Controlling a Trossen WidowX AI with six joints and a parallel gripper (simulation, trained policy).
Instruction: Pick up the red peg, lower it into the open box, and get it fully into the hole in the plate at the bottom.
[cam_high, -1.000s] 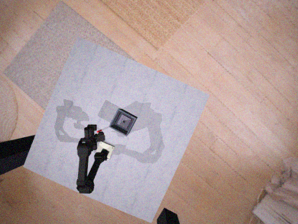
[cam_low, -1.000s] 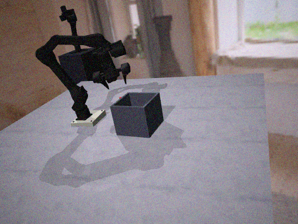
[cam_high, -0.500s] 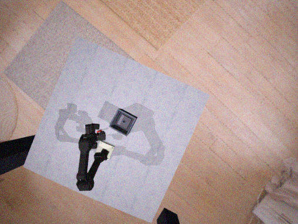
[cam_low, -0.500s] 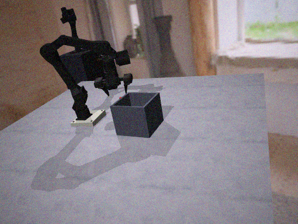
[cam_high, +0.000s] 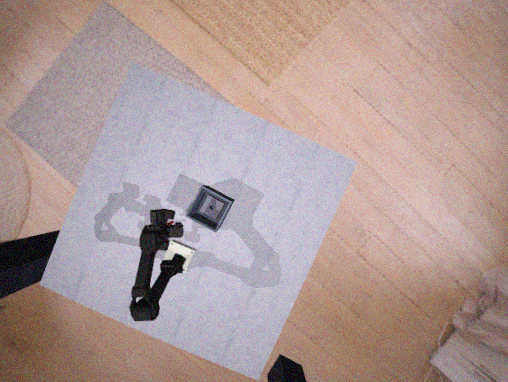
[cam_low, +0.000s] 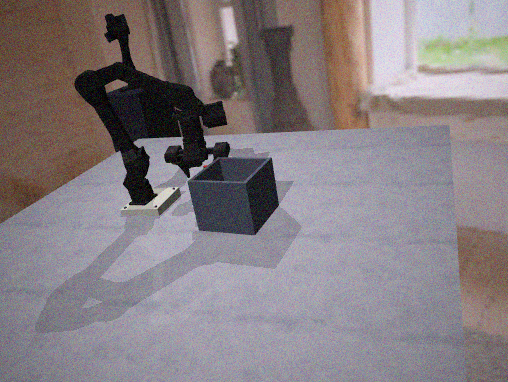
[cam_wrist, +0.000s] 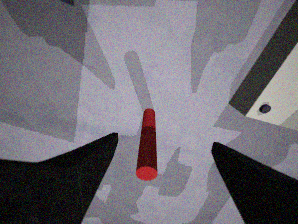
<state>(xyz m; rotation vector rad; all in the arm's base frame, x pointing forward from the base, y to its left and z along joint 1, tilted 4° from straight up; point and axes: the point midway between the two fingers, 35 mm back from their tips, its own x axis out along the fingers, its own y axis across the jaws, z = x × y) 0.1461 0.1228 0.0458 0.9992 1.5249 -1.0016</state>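
My gripper tip is 1 cm short of the red peg and 1 cm above it. The rest, counted from my gripper tip: light grey plate (19 cm ahead, 14 cm to the right).
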